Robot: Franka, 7 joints.
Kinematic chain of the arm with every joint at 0, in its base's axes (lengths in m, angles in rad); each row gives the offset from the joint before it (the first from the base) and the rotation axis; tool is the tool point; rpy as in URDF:
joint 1: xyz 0 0 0.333 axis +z
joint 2: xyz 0 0 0 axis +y
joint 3: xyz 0 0 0.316 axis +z
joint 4: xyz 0.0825 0 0 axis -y
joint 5: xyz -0.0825 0 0.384 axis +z
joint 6: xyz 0 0 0 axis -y
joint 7: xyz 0.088 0 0 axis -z
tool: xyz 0 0 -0.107 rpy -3.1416 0 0
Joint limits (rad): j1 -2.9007..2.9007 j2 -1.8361..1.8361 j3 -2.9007..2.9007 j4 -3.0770..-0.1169 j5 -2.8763..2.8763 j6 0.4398..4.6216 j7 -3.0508..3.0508
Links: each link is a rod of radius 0.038 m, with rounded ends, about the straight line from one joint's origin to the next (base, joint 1, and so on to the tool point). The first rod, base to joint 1, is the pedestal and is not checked.
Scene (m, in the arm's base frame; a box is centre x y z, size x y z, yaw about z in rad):
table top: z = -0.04
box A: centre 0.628 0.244 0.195 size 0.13 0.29 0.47 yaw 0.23
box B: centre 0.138 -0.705 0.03 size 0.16 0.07 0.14 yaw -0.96
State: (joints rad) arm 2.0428 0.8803 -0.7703 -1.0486 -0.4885 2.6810 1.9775
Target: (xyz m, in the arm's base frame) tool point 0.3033 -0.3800 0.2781
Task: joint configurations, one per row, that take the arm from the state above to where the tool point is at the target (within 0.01 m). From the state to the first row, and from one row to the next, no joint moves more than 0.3 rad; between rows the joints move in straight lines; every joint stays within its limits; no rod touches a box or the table.
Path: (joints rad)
1: 1.9399 0.7764 -0.9822 -1.0193 -0.4202 2.7034 1.8637
2: 1.8369 0.6724 -1.1941 -0.9900 -0.3518 2.7258 1.7499
3: 1.7340 0.5685 -1.4060 -0.9607 -0.2835 2.7481 1.6361
4: 1.5169 0.6626 -1.4135 -1.2454 -0.3247 2.6627 1.7043
5: 1.2997 0.7566 -1.4210 -1.5301 -0.3659 2.5773 1.7726
6: 1.0825 0.8507 -1.4284 -1.8148 -0.4072 2.4919 1.8409
7: 0.8654 0.9448 -1.4359 -2.0995 -0.4484 2.4064 1.9092
8: 0.6482 1.0388 -1.4434 -2.3841 -0.4897 2.3210 1.9775

